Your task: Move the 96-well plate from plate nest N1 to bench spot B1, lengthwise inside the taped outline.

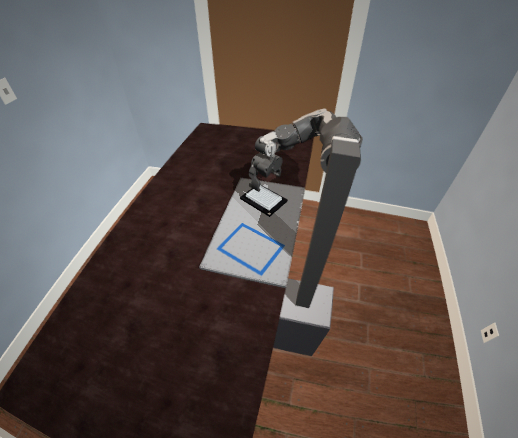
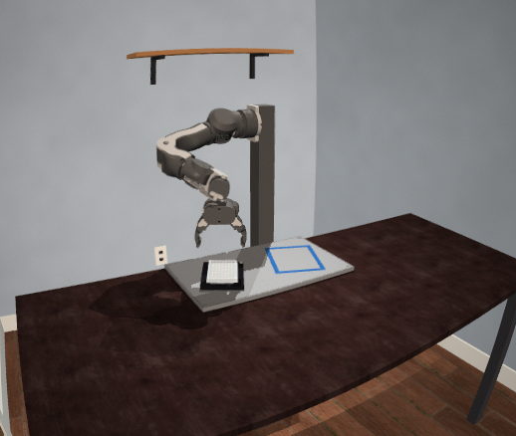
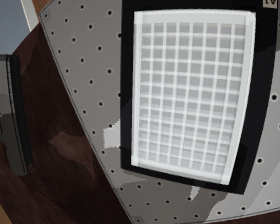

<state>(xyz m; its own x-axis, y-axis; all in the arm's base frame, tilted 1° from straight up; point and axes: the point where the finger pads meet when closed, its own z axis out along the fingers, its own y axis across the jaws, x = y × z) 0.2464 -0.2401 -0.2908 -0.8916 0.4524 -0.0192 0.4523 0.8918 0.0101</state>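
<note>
Now: hand 80 mm above the white 96-well plate. The rest, counted from my hand: black plate nest N1: 90 mm below.
</note>
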